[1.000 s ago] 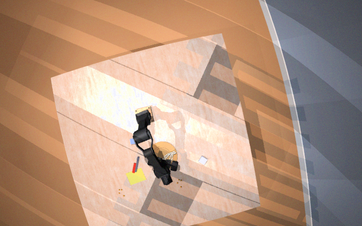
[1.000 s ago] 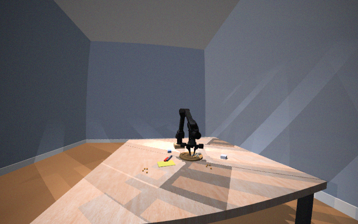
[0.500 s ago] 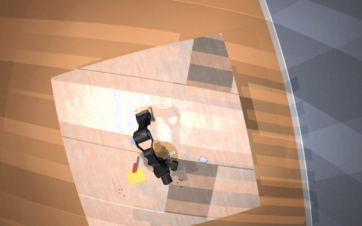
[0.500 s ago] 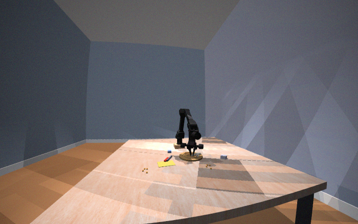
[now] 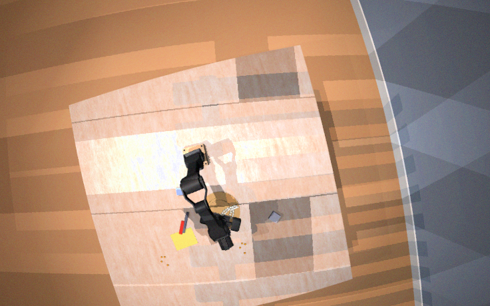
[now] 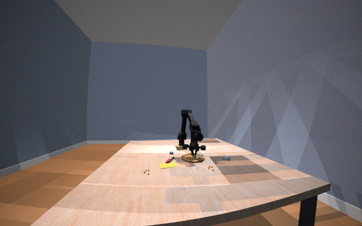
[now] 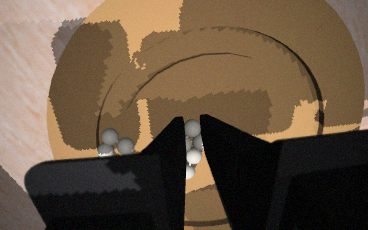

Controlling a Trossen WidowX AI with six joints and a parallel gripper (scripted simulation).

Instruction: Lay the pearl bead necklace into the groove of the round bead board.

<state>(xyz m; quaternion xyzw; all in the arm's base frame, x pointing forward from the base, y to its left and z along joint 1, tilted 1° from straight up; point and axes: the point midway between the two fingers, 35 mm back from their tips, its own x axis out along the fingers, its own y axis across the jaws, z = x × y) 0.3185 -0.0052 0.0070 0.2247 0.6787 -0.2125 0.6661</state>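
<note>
The round bead board lies 30 mm behind my gripper tip and 10 mm below it. Also, from my gripper tip: blue block (200 mm behind, 140 mm to the right, 10 mm below); then yellow note (40 mm ahead, 230 mm to the right, 20 mm below); then red marker (30 mm behind, 200 mm to the right, 10 mm below).
</note>
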